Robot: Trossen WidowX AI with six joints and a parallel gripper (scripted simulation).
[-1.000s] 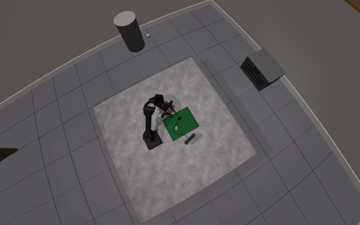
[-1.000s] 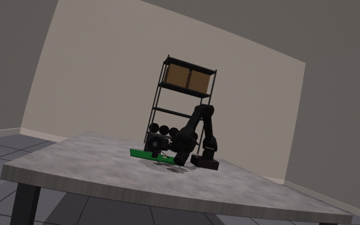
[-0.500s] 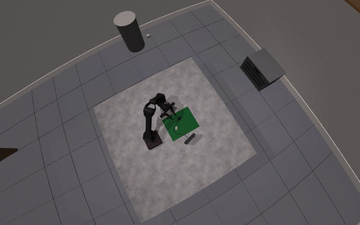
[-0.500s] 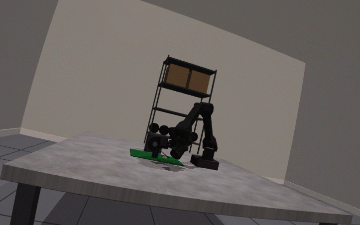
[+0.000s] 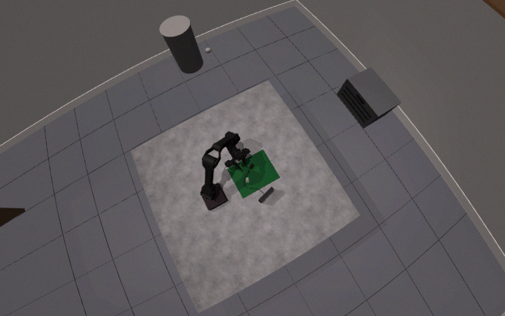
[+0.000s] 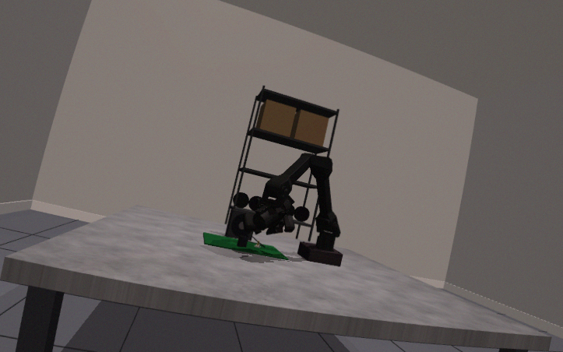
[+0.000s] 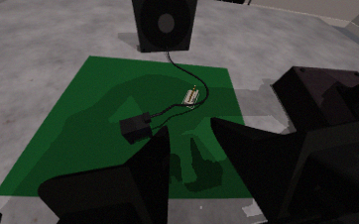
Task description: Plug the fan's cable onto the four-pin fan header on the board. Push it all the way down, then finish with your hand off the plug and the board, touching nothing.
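Now: the black plug 60 mm ahead of my gripper tip and 40 mm below it. From my gripper tip the other things lie so: black fan 220 mm to the right, 70 mm ahead, 10 mm below; then white four-pin header 80 mm to the right, 70 mm below; then green board 80 mm below, 50 mm to the right, 50 mm ahead.
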